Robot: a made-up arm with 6 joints. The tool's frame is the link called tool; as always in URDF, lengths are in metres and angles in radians. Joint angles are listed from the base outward.
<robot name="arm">
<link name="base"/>
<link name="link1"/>
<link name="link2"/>
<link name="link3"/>
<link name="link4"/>
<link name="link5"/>
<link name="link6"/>
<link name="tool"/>
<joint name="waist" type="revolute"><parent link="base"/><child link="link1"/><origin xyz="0 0 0.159"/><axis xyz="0 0 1"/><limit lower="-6.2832" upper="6.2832"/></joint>
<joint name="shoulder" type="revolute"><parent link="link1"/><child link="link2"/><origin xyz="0 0.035 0"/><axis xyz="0 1 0"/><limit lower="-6.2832" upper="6.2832"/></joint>
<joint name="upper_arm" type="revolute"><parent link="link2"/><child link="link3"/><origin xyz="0 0 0.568"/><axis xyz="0 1 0"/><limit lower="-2.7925" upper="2.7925"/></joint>
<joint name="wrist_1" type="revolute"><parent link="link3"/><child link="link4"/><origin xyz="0 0 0.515"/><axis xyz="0 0 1"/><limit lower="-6.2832" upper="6.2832"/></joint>
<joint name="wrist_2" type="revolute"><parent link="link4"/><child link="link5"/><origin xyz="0 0 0"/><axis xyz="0 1 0"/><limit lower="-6.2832" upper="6.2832"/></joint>
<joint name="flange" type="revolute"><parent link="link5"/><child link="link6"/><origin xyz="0 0 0.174"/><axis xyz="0 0 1"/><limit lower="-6.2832" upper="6.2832"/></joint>
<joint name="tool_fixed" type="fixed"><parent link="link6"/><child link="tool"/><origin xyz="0 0 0"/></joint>
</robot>
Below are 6 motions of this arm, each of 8 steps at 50 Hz.
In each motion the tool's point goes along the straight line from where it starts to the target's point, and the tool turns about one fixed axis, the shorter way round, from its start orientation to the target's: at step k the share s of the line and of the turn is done. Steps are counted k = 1, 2, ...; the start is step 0. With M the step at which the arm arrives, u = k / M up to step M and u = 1 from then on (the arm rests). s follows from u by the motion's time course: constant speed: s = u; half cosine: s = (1 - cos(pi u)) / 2; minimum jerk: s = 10 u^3 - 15 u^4 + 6 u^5.
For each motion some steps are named. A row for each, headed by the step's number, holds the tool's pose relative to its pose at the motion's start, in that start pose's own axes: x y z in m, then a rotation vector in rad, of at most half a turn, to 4 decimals.
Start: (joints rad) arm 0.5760 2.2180 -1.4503 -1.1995 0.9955 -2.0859
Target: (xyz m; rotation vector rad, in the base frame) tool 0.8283 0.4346 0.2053 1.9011 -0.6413 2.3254
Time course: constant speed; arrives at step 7
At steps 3, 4, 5, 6, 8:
3: -0.0082 -0.0071 -0.0015 -0.0160 -0.0097 -0.0272
4: -0.0110 -0.0095 -0.0021 -0.0213 -0.0130 -0.0363
5: -0.0137 -0.0118 -0.0026 -0.0266 -0.0162 -0.0453
6: -0.0165 -0.0142 -0.0031 -0.0319 -0.0195 -0.0544
8: -0.0192 -0.0166 -0.0036 -0.0372 -0.0227 -0.0634

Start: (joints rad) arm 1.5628 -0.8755 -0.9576 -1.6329 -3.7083 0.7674
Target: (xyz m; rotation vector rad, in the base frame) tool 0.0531 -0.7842 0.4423 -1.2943 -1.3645 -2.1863
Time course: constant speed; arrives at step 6
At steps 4, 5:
4: 0.0114 0.0058 0.0065 0.0066 -0.0146 -0.0229
5: 0.0142 0.0073 0.0082 0.0082 -0.0182 -0.0287

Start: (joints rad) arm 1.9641 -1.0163 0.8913 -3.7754 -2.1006 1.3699
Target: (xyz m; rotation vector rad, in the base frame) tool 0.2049 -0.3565 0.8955 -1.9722 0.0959 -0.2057
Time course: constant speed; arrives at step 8
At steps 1, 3, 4, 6, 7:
1: -0.0007 -0.0002 0.0008 0.0036 0.0008 0.0015
3: -0.0021 -0.0007 0.0023 0.0109 0.0023 0.0045
4: -0.0028 -0.0010 0.0031 0.0146 0.0031 0.0060
6: -0.0041 -0.0015 0.0046 0.0218 0.0046 0.0090
7: -0.0048 -0.0017 0.0054 0.0255 0.0054 0.0105

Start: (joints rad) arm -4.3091 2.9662 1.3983 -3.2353 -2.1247 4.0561
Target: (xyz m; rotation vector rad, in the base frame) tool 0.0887 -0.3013 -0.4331 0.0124 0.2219 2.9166
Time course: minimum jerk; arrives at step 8
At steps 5, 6, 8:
5: 0.0257 -0.0193 -0.0144 -0.0469 -0.0341 -0.0014
6: 0.0318 -0.0238 -0.0178 -0.0580 -0.0422 -0.0017
8: 0.0355 -0.0266 -0.0198 -0.0647 -0.0470 -0.0019

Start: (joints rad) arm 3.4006 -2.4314 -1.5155 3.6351 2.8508 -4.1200
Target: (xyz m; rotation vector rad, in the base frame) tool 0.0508 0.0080 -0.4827 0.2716 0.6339 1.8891
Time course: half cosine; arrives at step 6
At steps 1, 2, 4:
1: 0.0008 0.0020 -0.0013 0.0014 0.0022 -0.0027
2: 0.0031 0.0075 -0.0049 0.0051 0.0084 -0.0100
4: 0.0093 0.0226 -0.0148 0.0152 0.0252 -0.0299

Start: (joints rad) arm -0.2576 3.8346 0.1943 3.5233 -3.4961 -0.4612
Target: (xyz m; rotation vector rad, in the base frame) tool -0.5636 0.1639 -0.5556 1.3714 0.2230 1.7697
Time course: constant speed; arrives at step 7
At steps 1, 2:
1: -0.0012 -0.0020 0.0012 -0.0027 0.0051 0.0101
2: -0.0024 -0.0040 0.0023 -0.0054 0.0103 0.0201

